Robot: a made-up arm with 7 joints.
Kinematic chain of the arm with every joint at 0, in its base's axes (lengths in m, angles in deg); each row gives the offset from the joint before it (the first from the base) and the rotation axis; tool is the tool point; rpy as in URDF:
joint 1: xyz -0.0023 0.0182 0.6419 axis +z
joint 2: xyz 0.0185 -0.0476 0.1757 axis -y
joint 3: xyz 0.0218 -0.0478 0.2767 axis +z
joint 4: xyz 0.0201 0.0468 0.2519 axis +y
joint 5: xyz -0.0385 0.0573 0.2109 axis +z
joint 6: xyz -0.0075 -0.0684 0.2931 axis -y
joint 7: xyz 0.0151 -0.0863 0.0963 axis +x
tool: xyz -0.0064 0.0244 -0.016 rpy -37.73 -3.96 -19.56
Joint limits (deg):
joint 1: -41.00..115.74
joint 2: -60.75..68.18
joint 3: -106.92..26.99
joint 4: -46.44..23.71
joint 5: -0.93..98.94
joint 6: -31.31..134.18
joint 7: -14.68..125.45
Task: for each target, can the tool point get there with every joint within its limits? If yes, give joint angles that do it. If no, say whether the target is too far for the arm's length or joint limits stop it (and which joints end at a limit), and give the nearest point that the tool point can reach.
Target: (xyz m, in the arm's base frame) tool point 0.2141 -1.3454 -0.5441
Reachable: no: too far | nearest point 0.1458 -0.9148 0.6785 | short by 1.298 m
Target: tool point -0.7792 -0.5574 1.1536
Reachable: yes | joints 47.02 57.83 -56.88 -32.60 17.76 40.77 114.10
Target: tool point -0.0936 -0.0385 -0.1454
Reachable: no: joint limits stop it (at a limit: joint 2, joint 4, joint 5, joint 7) | nearest point -0.6956 -0.4124 0.7016 | short by 1.104 m
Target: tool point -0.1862 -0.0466 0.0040
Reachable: no: joint limits stop it (at a limit: joint 2, joint 4, joint 5, joint 7) | nearest point -0.7695 -0.2521 0.7039 | short by 0.934 m
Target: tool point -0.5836 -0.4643 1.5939
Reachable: yes | joints 46.85 37.18 -49.23 -30.06 48.79 13.56 66.86
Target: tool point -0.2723 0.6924 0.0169
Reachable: no: joint limits stop it (at a limit: joint 1, joint 2, joint 4, joint 5, joint 7) | nearest point -0.5836 0.6457 0.7099 | short by 0.761 m
